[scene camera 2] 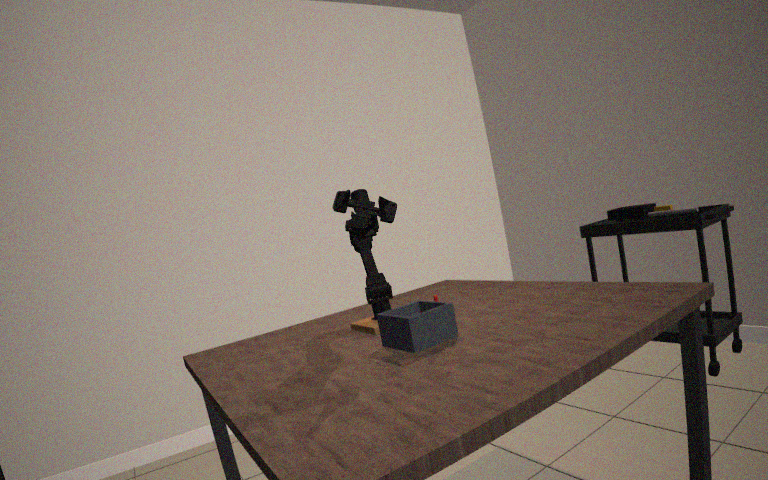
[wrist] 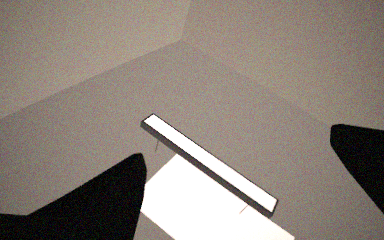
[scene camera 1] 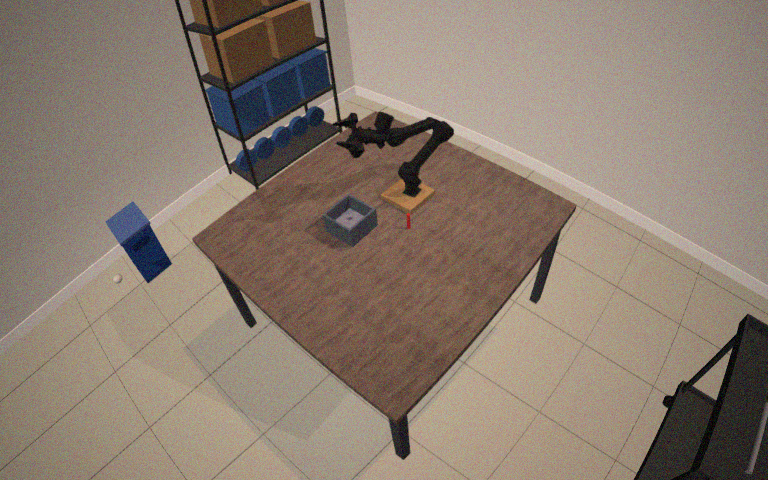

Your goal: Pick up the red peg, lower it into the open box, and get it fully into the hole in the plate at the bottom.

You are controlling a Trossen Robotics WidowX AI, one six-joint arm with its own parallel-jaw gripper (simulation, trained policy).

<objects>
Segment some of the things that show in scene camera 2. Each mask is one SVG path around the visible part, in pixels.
My gripper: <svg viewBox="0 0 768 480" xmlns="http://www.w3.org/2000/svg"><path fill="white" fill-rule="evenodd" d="M336 193L332 206L334 211L346 213L347 207L356 208L356 214L351 211L351 219L346 220L345 230L349 233L367 234L368 225L373 223L375 215L379 216L382 222L393 223L397 210L395 202L379 196L379 208L374 207L375 202L363 199L359 201L350 199L349 189Z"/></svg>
A blue-grey box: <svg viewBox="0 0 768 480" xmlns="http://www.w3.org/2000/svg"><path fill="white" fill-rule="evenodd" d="M453 303L416 301L377 314L382 345L400 351L417 353L459 336Z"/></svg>
</objects>
